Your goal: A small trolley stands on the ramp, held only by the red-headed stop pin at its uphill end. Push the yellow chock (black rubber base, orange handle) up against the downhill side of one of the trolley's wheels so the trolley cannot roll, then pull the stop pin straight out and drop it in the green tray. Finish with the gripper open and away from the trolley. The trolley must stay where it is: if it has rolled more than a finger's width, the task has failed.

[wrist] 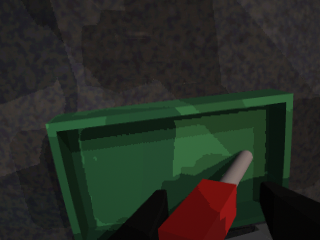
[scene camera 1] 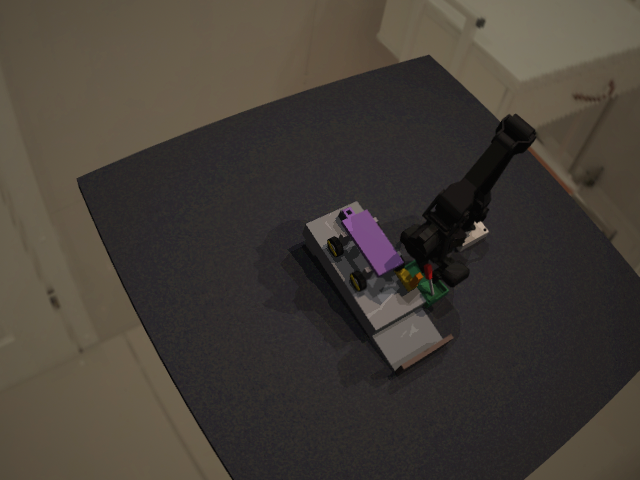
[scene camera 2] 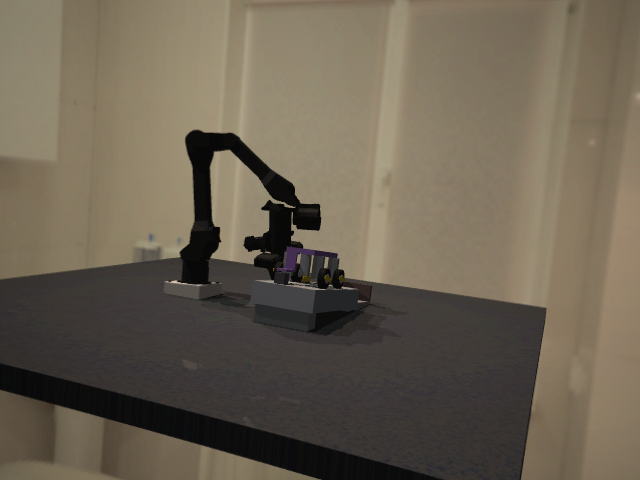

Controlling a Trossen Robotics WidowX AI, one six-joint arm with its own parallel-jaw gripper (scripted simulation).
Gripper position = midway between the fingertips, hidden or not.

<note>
In view: the gripper (scene camera 1: 429, 277) and a green tray (wrist: 118, 167).
The gripper also shows in the wrist view (wrist: 213, 195) and in scene camera 2 (scene camera 2: 279, 285).
</note>
